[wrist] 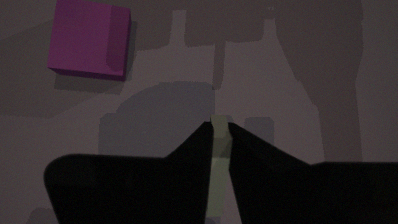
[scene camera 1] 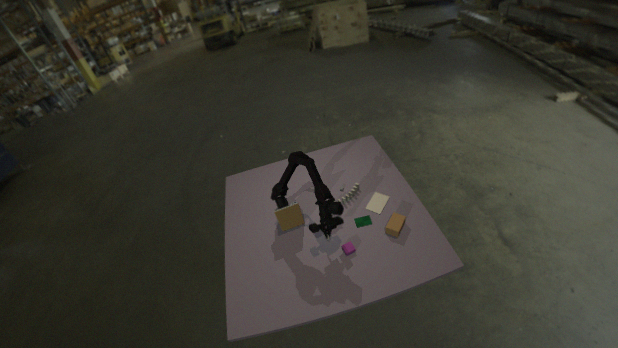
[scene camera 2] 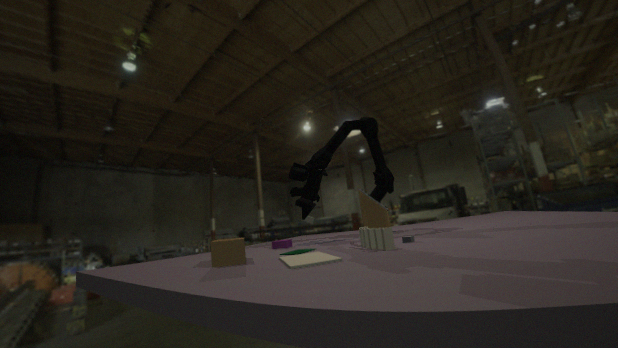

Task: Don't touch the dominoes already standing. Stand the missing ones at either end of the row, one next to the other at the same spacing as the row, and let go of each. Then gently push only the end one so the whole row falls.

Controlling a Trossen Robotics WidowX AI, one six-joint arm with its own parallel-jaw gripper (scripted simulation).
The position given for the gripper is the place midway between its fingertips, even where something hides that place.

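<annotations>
A pale domino (wrist: 222, 141) is held by the gripper (wrist: 217, 130).
</annotations>
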